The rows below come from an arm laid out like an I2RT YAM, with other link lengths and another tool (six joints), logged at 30 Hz.
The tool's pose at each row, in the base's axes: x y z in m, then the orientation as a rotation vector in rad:
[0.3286 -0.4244 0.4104 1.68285 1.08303 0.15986]
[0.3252 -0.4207 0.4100 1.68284 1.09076 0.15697]
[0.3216 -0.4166 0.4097 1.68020 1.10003 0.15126]
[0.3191 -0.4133 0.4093 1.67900 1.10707 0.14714]
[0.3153 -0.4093 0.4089 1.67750 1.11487 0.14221]
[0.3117 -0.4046 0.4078 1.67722 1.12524 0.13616]
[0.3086 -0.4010 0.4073 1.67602 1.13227 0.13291]
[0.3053 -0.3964 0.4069 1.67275 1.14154 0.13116]
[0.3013 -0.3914 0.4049 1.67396 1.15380 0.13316]
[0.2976 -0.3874 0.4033 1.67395 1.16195 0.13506]
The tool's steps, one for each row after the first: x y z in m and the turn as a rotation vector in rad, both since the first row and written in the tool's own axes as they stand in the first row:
[0.0008 -0.0023 -0.0044 0.00335 0.00294 -0.00572]
[0.0018 -0.0046 -0.0092 0.00597 0.00459 -0.01470]
[0.0029 -0.0064 -0.0128 0.00857 0.00614 -0.02107]
[0.0037 -0.0090 -0.0177 0.01146 0.00761 -0.02836]
[0.0054 -0.0120 -0.0226 0.01657 0.01022 -0.03709]
[0.0064 -0.0142 -0.0267 0.01891 0.01233 -0.04303]
[0.0080 -0.0164 -0.0317 0.01973 0.01635 -0.05043]
[0.0100 -0.0204 -0.0367 0.02392 0.02536 -0.05589]
[0.0114 -0.0239 -0.0410 0.02584 0.03154 -0.05960]

